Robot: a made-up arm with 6 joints.
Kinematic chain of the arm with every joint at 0, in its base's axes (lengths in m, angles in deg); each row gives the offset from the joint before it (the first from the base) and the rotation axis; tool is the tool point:
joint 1: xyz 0 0 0.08 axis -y
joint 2: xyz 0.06 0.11 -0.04 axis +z
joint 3: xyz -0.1 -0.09 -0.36 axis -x
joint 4: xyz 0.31 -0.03 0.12 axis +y
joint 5: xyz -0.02 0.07 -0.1 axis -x
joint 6: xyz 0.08 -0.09 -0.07 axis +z
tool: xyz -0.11 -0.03 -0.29
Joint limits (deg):
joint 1: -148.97..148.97
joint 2: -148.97..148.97
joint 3: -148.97..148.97
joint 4: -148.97..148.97
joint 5: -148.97..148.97
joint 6: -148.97..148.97
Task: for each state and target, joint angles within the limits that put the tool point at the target. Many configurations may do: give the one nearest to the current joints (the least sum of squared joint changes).
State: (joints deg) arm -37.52 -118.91 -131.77 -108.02 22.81 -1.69
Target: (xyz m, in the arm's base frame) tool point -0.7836 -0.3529 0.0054
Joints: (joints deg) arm -55.33 -116.96 -130.59 -115.88 12.93 -1.20
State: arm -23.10 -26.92 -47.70 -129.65 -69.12 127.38
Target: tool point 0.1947 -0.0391 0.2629
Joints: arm 2.64 -30.50 -40.48 -148.97 -89.35 137.41
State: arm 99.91 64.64 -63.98 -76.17 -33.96 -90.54
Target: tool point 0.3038 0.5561 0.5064
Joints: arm 76.19 48.99 -66.11 -73.49 -25.74 -88.67
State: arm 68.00 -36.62 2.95 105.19 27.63 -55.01
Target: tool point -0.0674 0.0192 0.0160
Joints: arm 63.00 -30.86 11.11 130.51 27.24 -51.06
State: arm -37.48 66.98 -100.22 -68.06 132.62 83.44
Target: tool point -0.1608 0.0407 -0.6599
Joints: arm -43.70 75.31 -106.30 -62.78 120.85 85.63
